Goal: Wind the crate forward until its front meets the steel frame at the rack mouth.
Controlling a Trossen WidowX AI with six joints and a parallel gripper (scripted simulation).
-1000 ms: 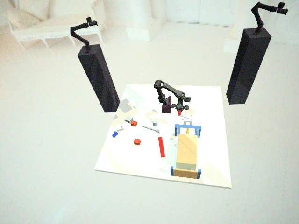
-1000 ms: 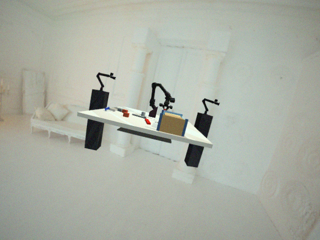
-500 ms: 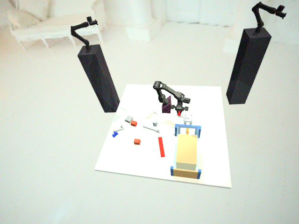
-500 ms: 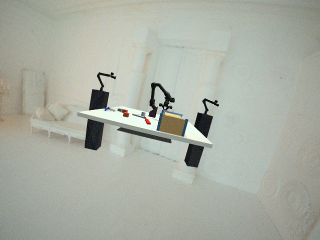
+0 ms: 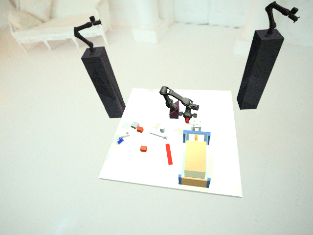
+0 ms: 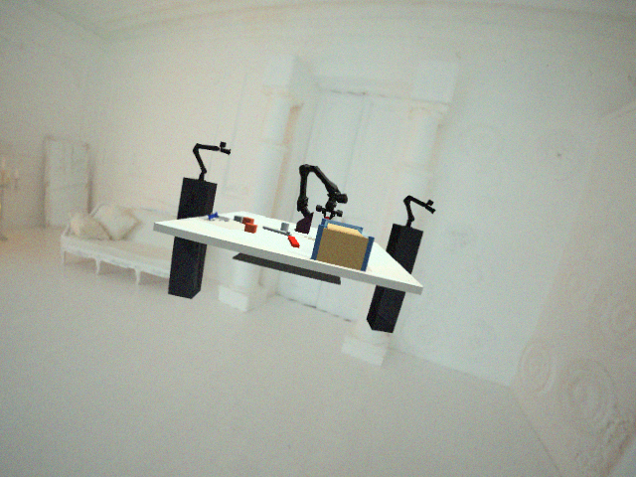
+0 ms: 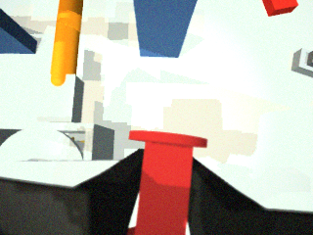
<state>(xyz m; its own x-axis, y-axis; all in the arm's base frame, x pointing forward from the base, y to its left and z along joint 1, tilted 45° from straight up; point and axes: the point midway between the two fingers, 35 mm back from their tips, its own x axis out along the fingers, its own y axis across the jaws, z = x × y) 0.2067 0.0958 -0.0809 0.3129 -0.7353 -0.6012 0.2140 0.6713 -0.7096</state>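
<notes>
My gripper tip is 10 mm past the red-knobbed winch handle, 40 mm to the right of it and 30 mm above it. From my gripper tip the other things lie so: red grip 20 mm behind; hand winch 30 mm behind, 100 mm to the left, 100 mm below; blue steel frame 150 mm ahead, 80 mm to the left, 20 mm below.
</notes>
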